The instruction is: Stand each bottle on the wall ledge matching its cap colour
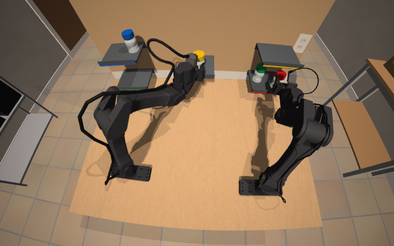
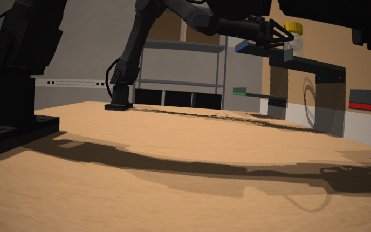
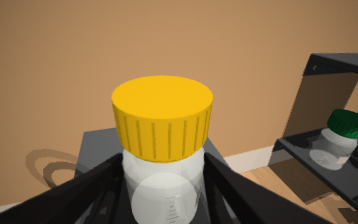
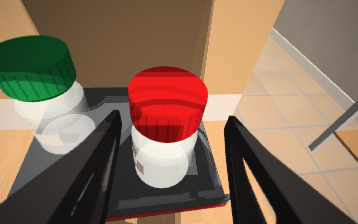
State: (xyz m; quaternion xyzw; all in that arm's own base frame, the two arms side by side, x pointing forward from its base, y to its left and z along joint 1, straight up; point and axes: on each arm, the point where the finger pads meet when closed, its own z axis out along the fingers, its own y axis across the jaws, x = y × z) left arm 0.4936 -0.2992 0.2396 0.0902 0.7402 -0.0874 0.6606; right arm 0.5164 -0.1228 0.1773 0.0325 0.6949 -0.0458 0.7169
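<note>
My right hand is 440 mm to the right of the yellow-capped bottle and 50 mm below it. The rest, counted from my right hand: blue-capped bottle 780 mm to the left, 140 mm above, 20 mm ahead; green-capped bottle 110 mm to the left, 70 mm ahead, 50 mm below; red-capped bottle 50 mm below, 30 mm ahead.
My left hand is 1 cm short of the yellow-capped bottle and 1 cm above it. Round my left hand: blue-capped bottle (4 cm ahead, 33 cm to the left, 8 cm above); green-capped bottle (8 cm ahead, 34 cm to the right, 11 cm below); red-capped bottle (5 cm ahead, 44 cm to the right, 11 cm below).
</note>
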